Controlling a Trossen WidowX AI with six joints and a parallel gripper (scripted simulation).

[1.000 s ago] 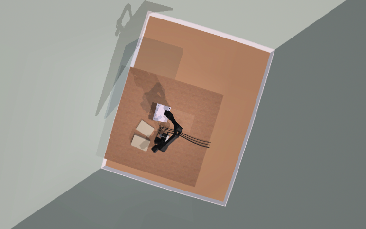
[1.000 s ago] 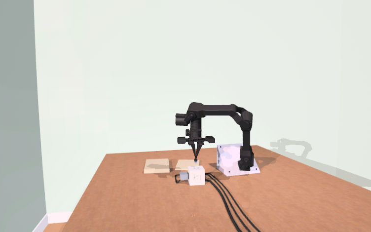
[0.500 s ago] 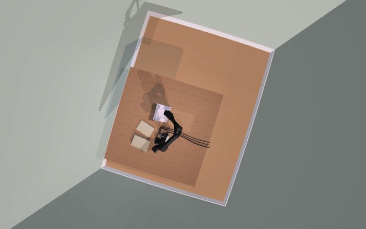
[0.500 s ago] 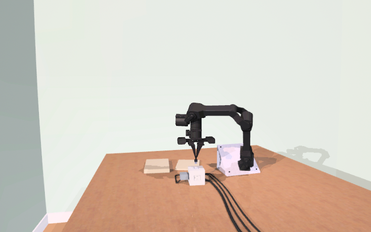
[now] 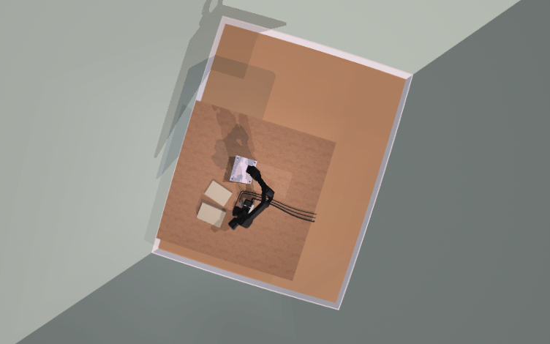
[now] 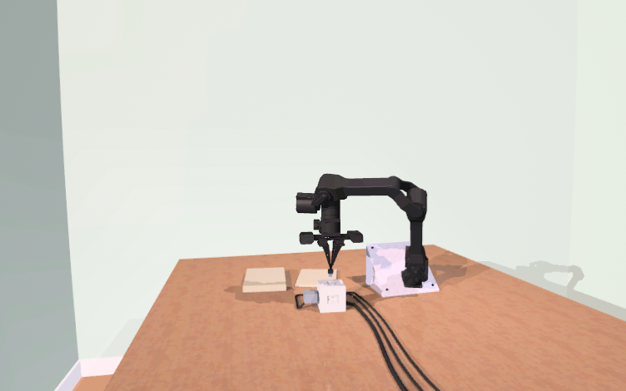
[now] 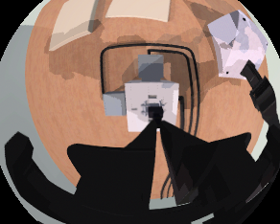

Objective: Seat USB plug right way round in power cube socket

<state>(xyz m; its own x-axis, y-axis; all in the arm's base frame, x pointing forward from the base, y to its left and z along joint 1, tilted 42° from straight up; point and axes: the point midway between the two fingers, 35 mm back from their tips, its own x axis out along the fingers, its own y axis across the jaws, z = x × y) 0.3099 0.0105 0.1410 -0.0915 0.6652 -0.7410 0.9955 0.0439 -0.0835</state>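
Right now my gripper tip is 60 mm above the usb socket. The rest, counted from my gripper tip: usb plug (20 mm below).
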